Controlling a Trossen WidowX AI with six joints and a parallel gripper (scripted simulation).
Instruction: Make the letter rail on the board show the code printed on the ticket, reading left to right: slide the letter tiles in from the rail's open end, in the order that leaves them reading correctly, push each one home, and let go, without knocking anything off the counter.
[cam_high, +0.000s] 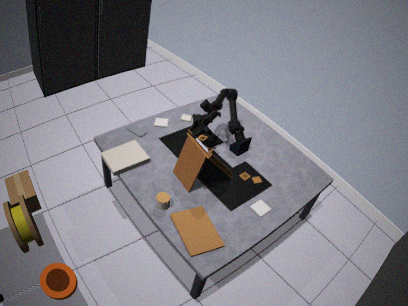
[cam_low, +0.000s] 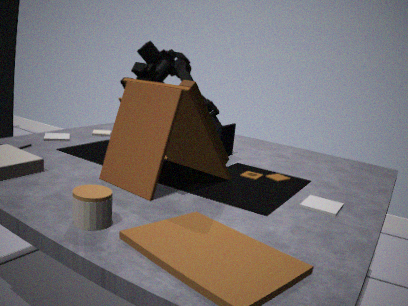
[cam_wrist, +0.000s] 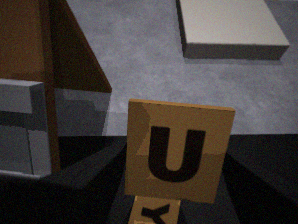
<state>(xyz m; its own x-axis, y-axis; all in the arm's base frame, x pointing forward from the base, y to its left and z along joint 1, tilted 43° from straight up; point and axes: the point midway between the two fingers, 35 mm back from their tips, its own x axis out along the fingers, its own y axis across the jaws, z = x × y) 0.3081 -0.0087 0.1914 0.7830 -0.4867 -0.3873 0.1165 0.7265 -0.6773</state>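
The white ticket is 4 cm behind my gripper tip, 20 cm to the left of it and 8 cm below it. The rest, counted from my gripper tip: cream card 23 cm behind, 34 cm to the right, 17 cm below; black mat 14 cm behind, 14 cm to the left, 18 cm below; cream block 41 cm ahead, 18 cm to the right, 16 cm below.
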